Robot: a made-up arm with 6 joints.
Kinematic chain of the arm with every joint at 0, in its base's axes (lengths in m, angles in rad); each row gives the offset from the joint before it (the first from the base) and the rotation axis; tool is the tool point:
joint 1: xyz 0 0 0.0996 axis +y
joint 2: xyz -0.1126 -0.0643 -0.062 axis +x
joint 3: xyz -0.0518 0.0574 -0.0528 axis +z
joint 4: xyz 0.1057 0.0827 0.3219 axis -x
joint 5: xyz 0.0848 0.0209 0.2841 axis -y
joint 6: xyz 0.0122 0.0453 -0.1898 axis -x
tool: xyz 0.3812 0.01 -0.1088
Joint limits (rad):
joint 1: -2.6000..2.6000
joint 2: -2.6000..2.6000
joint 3: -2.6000..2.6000
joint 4: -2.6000..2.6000
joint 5: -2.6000..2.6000
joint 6: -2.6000..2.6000
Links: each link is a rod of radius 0.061 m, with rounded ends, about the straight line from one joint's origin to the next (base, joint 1, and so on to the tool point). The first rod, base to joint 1, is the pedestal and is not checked.
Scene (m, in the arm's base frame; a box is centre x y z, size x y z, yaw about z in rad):
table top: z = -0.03
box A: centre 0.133 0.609 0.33 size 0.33 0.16 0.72 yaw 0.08
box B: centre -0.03 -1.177 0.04 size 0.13 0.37 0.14 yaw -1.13
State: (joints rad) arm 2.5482 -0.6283 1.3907 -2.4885 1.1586 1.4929
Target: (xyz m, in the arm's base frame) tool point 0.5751 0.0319 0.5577
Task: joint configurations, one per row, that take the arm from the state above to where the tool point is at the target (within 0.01 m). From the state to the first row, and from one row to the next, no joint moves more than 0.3 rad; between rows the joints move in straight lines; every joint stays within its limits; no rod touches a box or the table.
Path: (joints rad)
1: 2.2824 -0.7596 1.6326 -2.4357 1.1684 1.4866
2: 2.0166 -0.8910 1.8744 -2.3829 1.1782 1.4804
3: 1.7508 -1.0223 2.1163 -2.3301 1.1880 1.4741
4: 1.4850 -1.1537 2.3581 -2.2773 1.1978 1.4679
5: 1.2193 -1.2850 2.6000 -2.2245 1.2076 1.4616
6: 1.3646 -0.9980 2.6000 -2.2770 0.9741 1.4355
7: 1.5099 -0.7110 2.6000 -2.3294 0.7407 1.4093
8: 1.6552 -0.4239 2.6000 -2.3819 0.5072 1.3832
9: 1.8005 -0.1369 2.6000 -2.4343 0.2737 1.3571
10: 1.9458 0.1502 2.6000 -2.4868 0.0403 1.3309
11: 2.0911 0.4372 2.6000 -2.5392 -0.1932 1.3048

